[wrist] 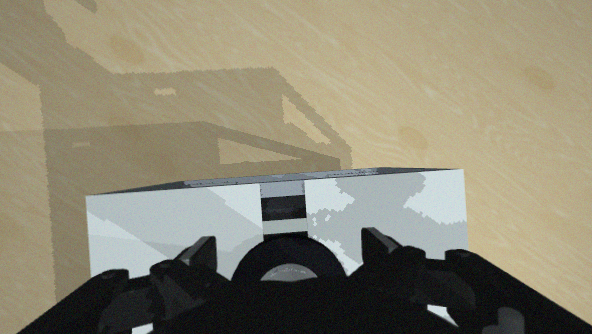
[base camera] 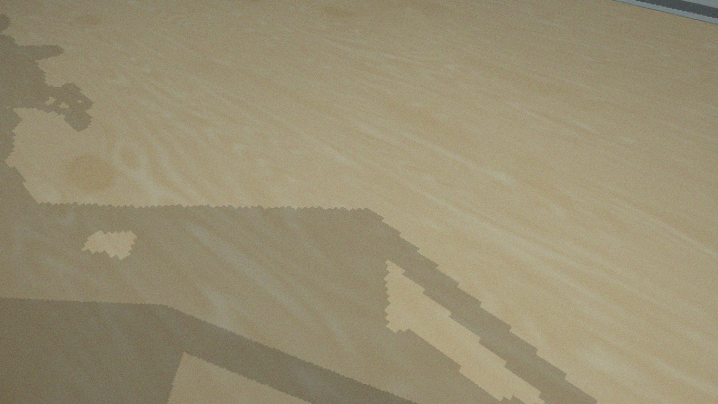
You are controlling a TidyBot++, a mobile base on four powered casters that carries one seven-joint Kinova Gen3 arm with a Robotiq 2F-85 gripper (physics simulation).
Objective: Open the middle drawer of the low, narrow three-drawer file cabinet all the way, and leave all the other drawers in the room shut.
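Places are measured from the arm's base along level axes (x ahead, y down, z left), in metres.
Pixels of known places: gripper, fingertip midpoint: (wrist: 289, 247).
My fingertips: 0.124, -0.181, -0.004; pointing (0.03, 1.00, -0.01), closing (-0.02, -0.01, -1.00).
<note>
Behind a point stands the place of what it marks, as x, y, z.
A wide white panel (wrist: 150, 220) with a thin grey upper edge spans the lower middle of the wrist view. At its centre is a recess (wrist: 283, 207) with dark and light bands. It looks like a drawer front with its handle, but which drawer it is, and how far out it stands, I cannot tell. My gripper (wrist: 289, 247) @(0.124, -0.181, -0.004) is open, one finger to each side of the recess, with nothing seen between them. Its distance to the panel is hard to judge. The file cabinet as a whole does not show in the base view.
The wood-patterned floor (base camera: 451, 165) @(0.533, 0.397, -0.104) (wrist: 475, 65) @(0.421, 0.397, -0.574) carries angular shadows in both views. In the base view a grey and white edge (base camera: 675, 9) @(1.147, 0.385, -0.742) of something crosses the top right corner.
</note>
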